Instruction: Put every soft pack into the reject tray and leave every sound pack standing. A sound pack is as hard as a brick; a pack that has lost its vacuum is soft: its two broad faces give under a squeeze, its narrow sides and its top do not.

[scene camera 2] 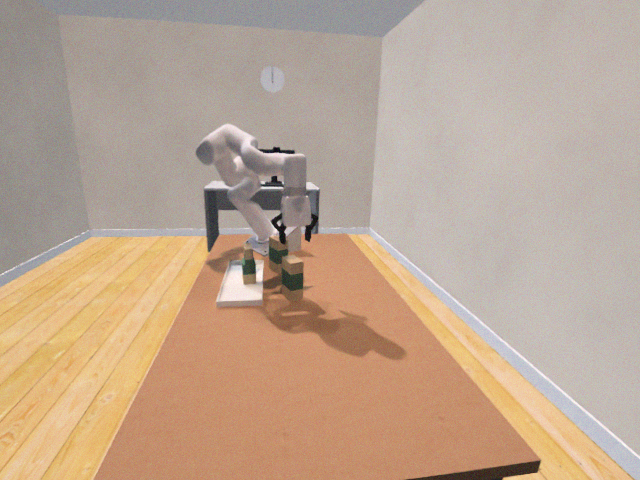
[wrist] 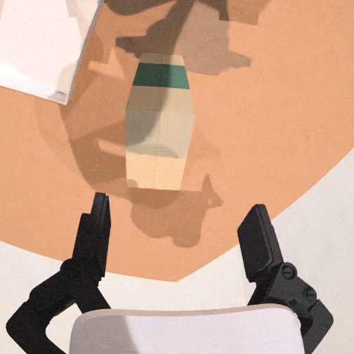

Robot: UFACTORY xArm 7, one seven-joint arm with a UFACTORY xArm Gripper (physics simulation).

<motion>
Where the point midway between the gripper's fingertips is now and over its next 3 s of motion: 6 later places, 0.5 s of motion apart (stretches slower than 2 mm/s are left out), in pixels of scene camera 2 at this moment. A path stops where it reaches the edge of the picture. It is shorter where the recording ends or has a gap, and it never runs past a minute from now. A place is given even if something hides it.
My gripper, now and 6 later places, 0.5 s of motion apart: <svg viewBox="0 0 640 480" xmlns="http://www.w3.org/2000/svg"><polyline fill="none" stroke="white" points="295,242 291,256 292,270 292,272 291,273 291,272 291,252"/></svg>
</motion>
